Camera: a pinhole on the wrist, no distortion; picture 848 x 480 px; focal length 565.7 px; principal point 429.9 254.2 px. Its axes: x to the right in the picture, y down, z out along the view. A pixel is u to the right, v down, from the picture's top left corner.
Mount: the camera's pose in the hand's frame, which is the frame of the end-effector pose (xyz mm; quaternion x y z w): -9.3 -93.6 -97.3 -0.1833 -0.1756 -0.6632 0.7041
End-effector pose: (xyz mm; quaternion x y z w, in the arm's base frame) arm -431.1 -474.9 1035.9 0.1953 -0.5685 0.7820 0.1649
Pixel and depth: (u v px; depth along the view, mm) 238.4 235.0 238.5
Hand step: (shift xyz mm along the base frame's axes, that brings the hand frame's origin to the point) -16.3 -96.5 -68.6
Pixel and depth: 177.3 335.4 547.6
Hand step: -203.4 -361.3 -225.9
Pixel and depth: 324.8 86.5 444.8
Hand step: 67.2 -303.3 -159.0
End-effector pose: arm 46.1 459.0 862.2 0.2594 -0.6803 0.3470 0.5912
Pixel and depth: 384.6 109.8 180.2
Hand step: -27.9 -42.0 -60.0
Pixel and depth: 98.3 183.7 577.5
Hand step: -500.3 106.0 -195.8
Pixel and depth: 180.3 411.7 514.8
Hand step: -445.2 50.4 42.0
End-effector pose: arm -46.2 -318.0 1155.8 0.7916 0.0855 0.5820 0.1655
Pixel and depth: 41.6 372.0 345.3
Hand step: 79.3 -264.5 122.6
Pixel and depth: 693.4 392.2 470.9
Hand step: 435.1 14.0 -25.0
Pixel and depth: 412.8 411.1 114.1
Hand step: 8.2 37.8 7.5
